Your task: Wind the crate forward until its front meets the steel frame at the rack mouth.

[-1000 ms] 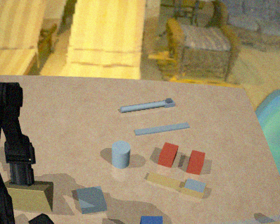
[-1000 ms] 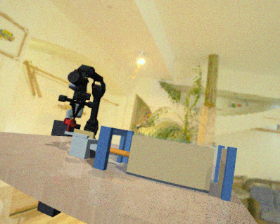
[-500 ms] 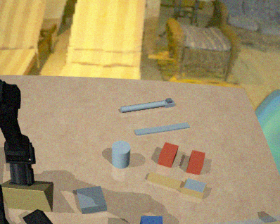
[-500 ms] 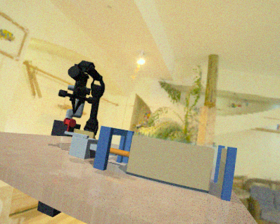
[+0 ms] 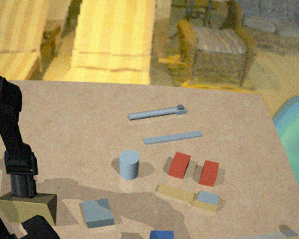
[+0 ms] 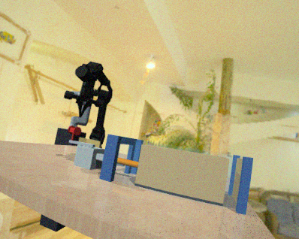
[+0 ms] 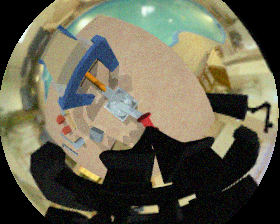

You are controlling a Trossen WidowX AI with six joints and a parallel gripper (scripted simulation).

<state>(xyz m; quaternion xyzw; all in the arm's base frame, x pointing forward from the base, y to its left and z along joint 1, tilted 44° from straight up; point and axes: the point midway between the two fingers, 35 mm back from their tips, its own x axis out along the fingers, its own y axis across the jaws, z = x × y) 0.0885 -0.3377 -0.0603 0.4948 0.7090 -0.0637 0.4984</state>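
Right now the red spool-shaped piece is 2 cm behind my gripper tip, 1 cm to the left of it and 8 cm below it. Also, from my gripper tip: winch handle 1 cm ahead, 2 cm to the left, 11 cm below; then grey winch 6 cm ahead, 2 cm to the left, 18 cm below; then blue frame 24 cm ahead, 1 cm to the left, 11 cm below.
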